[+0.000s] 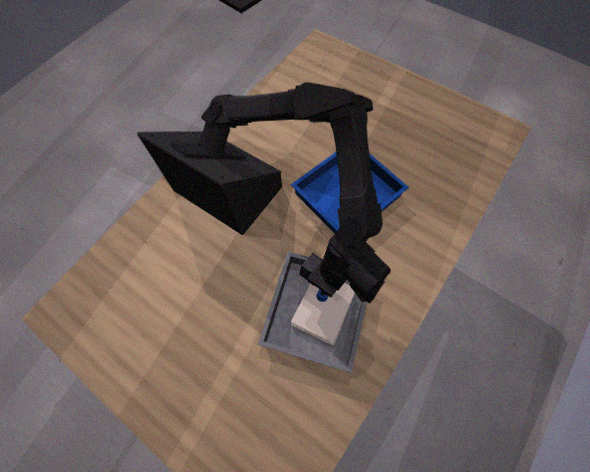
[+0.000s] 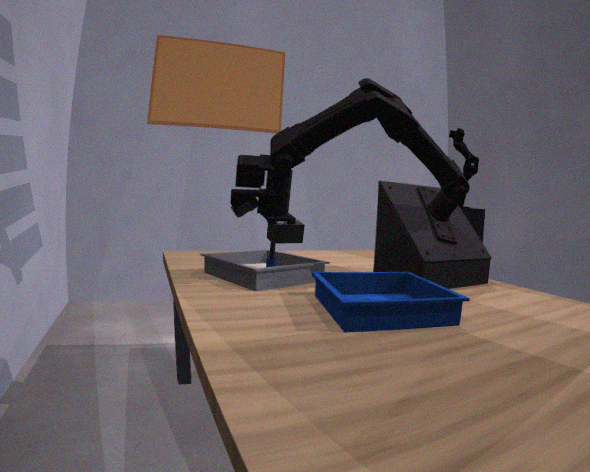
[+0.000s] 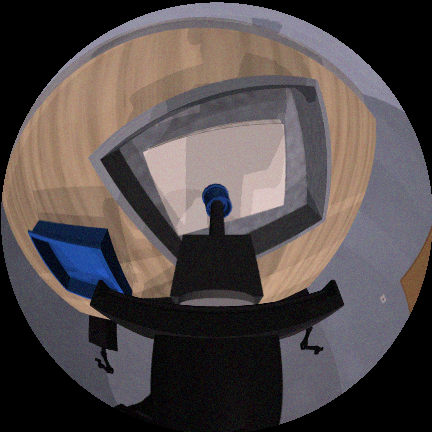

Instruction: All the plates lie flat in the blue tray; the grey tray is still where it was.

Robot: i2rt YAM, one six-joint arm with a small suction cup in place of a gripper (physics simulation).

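Where they show: hand, its tool point: [image 1: 321,297] [image 3: 216,194]; arm's base, origin of its link: [image 1: 210,152] [image 2: 435,215].
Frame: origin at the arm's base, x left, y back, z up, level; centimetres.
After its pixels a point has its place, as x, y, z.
A stack of pale square plates [image 1: 323,318] {-8.9, -47.8, -15.5} [image 3: 225,160] {-5.7, -47.8, -15.5} lies flat in the grey tray [image 1: 279,309] {-14.5, -37.7, -17.7} [image 2: 246,276] {3.4, -51.0, -15.4} [image 3: 132,193] {3.9, -44.7, -14.8}. My suction cup [image 1: 322,296] [image 2: 271,262] [image 3: 217,200] {-5.3, -43.8, -15.6}, small and blue, is down at the near edge of the top plate, at or just above its surface; I cannot tell if it touches. Nothing hangs from it. The blue tray [image 1: 314,187] {18.7, -19.6, -17.8} [image 2: 387,314] {34.6, -33.5, -15.3} [image 3: 68,257] {27.8, -29.3, -17.7} stands empty beside the grey tray, closer to the arm's base.
The black arm base [image 1: 213,173] {-5.6, -10.5, 6.9} [image 2: 429,239] {7.4, -7.1, -6.0} stands on the wooden table [image 1: 176,290] {-29.9, -13.9, -18.0} [image 2: 340,398] {52.9, -48.4, -18.0}, behind the blue tray. The arm reaches over the blue tray. An orange board [image 2: 215,84] hangs on the wall.
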